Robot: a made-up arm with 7 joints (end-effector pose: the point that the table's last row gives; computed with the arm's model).
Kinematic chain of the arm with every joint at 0, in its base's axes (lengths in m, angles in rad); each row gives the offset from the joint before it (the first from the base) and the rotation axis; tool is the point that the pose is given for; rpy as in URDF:
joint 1: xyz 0 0 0.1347 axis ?
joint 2: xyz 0 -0.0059 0.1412 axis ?
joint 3: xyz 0 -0.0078 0.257 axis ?
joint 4: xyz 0 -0.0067 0.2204 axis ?
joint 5: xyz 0 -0.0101 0.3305 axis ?
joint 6: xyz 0 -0.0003 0.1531 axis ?
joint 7: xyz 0 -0.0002 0.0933 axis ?
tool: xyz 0 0 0 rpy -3.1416 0 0
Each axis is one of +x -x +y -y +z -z.
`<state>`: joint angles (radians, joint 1 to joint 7).
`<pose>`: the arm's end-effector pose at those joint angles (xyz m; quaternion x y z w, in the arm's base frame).
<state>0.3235 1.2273 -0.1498 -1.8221 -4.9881 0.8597 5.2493</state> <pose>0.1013 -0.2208 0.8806 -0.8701 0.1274 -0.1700 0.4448</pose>
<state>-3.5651 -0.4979 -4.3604 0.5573 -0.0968 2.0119 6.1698</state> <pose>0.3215 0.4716 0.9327 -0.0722 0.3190 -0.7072 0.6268</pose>
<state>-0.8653 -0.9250 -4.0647 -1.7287 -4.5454 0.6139 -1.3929</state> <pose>-0.4450 0.1994 0.7259 -0.3434 0.5700 -0.7404 0.0948</pose>
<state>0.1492 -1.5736 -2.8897 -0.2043 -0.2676 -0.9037 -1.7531</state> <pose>-0.9860 0.1252 0.4555 -0.7175 0.6561 -0.1898 0.1368</pose>
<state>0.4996 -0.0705 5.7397 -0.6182 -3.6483 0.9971 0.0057</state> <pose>-0.4228 -0.0533 1.1266 -0.2725 0.6434 0.0453 0.7140</pose>
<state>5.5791 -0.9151 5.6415 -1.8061 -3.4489 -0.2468 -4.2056</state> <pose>-0.1953 -0.6361 0.1450 -0.0694 0.4014 0.8891 0.2085</pose>
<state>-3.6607 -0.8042 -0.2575 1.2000 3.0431 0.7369 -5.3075</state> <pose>0.2145 0.0189 1.1335 0.9823 -0.0798 -0.1526 0.0736</pose>
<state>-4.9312 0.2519 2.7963 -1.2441 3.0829 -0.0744 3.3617</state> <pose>0.3236 -0.6013 0.7975 -0.4017 -0.6477 -0.2989 0.5743</pose>
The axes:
joint 1: -z
joint 2: +y
joint 3: -z
joint 4: +y
joint 5: -z
joint 6: +y
joint 7: -z

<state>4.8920 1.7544 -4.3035 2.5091 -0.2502 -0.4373 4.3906</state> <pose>0.3468 0.0104 0.4360 -0.8718 0.0346 0.3956 0.2869</pose>
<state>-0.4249 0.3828 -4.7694 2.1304 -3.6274 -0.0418 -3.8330</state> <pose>0.2750 -0.4253 0.4272 -0.4556 0.1394 0.4552 0.7522</pose>
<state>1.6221 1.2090 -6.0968 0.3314 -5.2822 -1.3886 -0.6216</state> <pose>-0.0247 -0.9485 0.5014 0.6855 -0.4719 -0.5283 0.1684</pose>
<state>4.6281 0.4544 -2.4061 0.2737 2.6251 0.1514 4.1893</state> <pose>-0.1310 0.3630 1.2459 -0.2003 0.9567 -0.2044 0.0521</pose>
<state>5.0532 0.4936 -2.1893 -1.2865 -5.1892 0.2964 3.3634</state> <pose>0.6160 0.4356 0.6820 0.6081 -0.3660 -0.2755 0.6484</pose>
